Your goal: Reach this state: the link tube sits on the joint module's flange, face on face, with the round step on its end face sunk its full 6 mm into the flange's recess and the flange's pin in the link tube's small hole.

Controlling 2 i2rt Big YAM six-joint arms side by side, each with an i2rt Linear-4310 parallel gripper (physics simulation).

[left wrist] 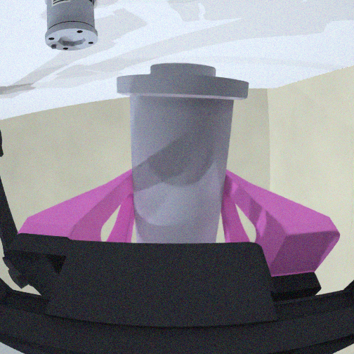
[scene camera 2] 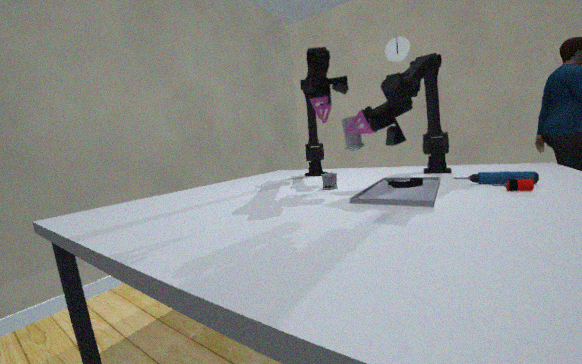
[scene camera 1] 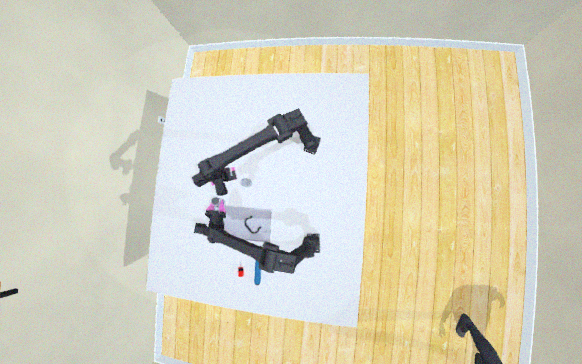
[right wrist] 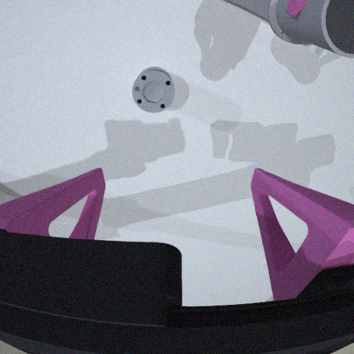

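Seen in the pictures: left gripper, fingertip midpoint: (scene camera 2: 348, 132) (scene camera 1: 218, 200); right gripper, fingertip midpoint: (scene camera 2: 322, 120) (scene camera 1: 228, 178); left arm's base, link origin: (scene camera 2: 437, 172) (scene camera 1: 313, 243); right arm's base, link origin: (scene camera 2: 315, 175) (scene camera 1: 312, 144).
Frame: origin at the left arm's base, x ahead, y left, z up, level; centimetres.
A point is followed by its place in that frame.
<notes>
The grey link tube (scene camera 1: 215, 201) @(x 54.2, y -27.9, z 25.7 cm) (scene camera 2: 353, 135) @(x 57.7, y -26.4, z 19.9 cm) (left wrist: 182, 130) (right wrist: 311, 22) is in the air, slightly tilted in scene camera 2. Its flanged end with the round step points toward the table. My left gripper (scene camera 2: 354, 125) @(x 55.0, y -28.6, z 21.1 cm) (left wrist: 177, 177) is shut on its sides. The small hole does not show clearly. The grey joint module (scene camera 1: 246, 182) @(x 43.1, y -40.4, z 5.3 cm) (scene camera 2: 329, 181) @(x 46.6, y -39.6, z 3.3 cm) (left wrist: 71, 22) (right wrist: 153, 90) stands upright on the table, apart from the tube. Its flange faces up, with a round recess and several dark holes. My right gripper (scene camera 2: 324, 120) @(x 45.9, y -40.8, z 27.0 cm) (right wrist: 177, 176) is open and empty, high above the table.
A shallow grey tray (scene camera 1: 265, 215) @(x 31.5, y -18.2, z 0.4 cm) (scene camera 2: 392, 202) @(x 69.8, y -13.8, z 0.8 cm) lies near the module, with a black curved piece (scene camera 2: 406, 183) @(x 45.1, y -11.6, z 1.9 cm) in it. A blue-handled screwdriver (scene camera 1: 257, 274) @(x 36.6, y 20.0, z 4.0 cm) (scene camera 2: 507, 178) @(x 39.0, y 19.1, z 2.2 cm) and a red-and-black item (scene camera 1: 240, 271) @(x 48.6, y 18.9, z 3.2 cm) (scene camera 2: 521, 185) @(x 50.6, y 19.6, z 1.9 cm) lie beyond the tray, beside the left arm.
</notes>
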